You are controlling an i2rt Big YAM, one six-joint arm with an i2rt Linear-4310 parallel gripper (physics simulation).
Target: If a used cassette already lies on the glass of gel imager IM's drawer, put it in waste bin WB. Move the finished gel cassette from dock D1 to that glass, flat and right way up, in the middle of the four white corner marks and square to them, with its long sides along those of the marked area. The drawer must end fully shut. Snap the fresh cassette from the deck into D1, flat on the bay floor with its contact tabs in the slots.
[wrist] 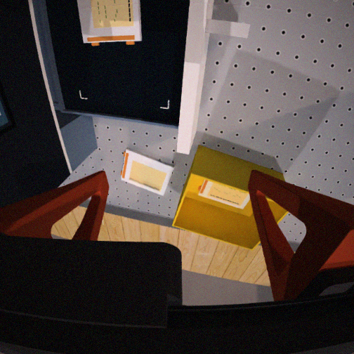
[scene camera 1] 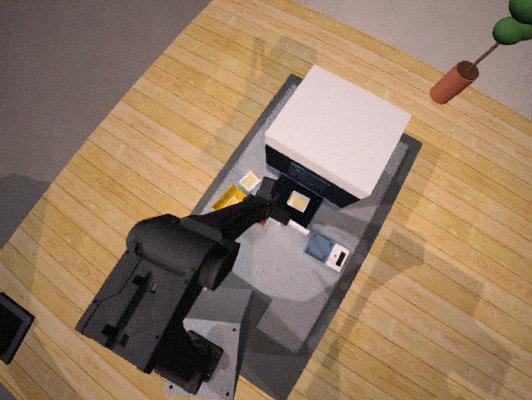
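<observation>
My gripper (wrist: 177,178) is open and empty, above the deck and the waste bin's near side; in the scene view the arm partly hides it. A gel cassette (scene camera 1: 298,201) (wrist: 111,20) with printed bands lies flat on the glass (scene camera 1: 289,214) (wrist: 120,75) of the open drawer. Two white corner marks show in the wrist view, where the cassette's far part is cut off. The fresh cassette (scene camera 1: 250,180) (wrist: 148,172), with a plain gel, lies on the deck between drawer and bin. A banded cassette (wrist: 225,194) lies in yellow waste bin WB (scene camera 1: 228,195) (wrist: 215,222). Dock D1 (scene camera 1: 320,246) holds no visible cassette.
The white gel imager (scene camera 1: 340,130) stands behind the drawer. The drawer's white front (scene camera 1: 299,227) (wrist: 191,95) stands up between the glass and the perforated deck (wrist: 285,65), with a handle (wrist: 230,28) sticking out. The arm (scene camera 1: 185,240) covers part of the deck.
</observation>
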